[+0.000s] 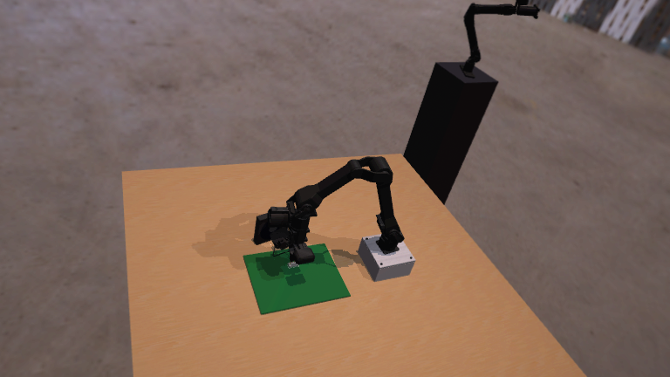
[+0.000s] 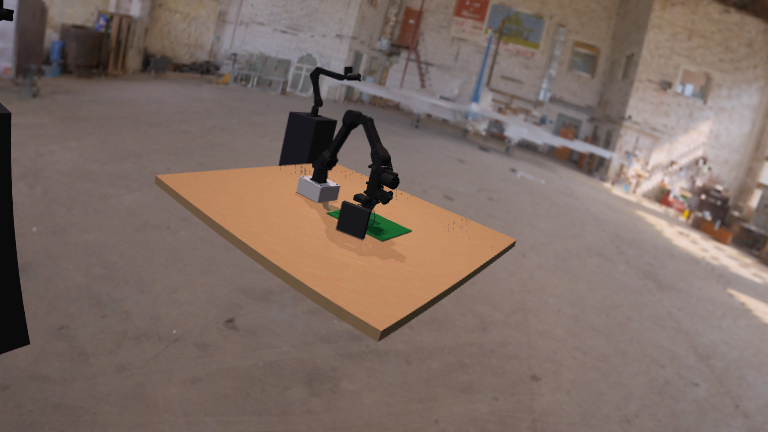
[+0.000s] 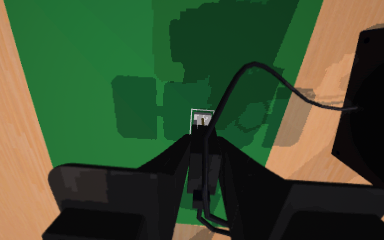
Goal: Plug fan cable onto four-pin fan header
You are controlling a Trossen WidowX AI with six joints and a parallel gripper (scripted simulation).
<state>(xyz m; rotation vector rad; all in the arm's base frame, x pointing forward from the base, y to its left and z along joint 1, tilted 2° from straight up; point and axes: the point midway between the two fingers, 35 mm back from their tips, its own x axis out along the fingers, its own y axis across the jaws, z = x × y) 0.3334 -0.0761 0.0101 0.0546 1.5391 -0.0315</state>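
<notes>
My gripper tip is now 10 mm below the black plug and 10 mm past it. Also, from my gripper tip: black fan 130 mm to the right, 20 mm ahead, 20 mm above; then green board 60 mm below, 50 mm to the left.
</notes>
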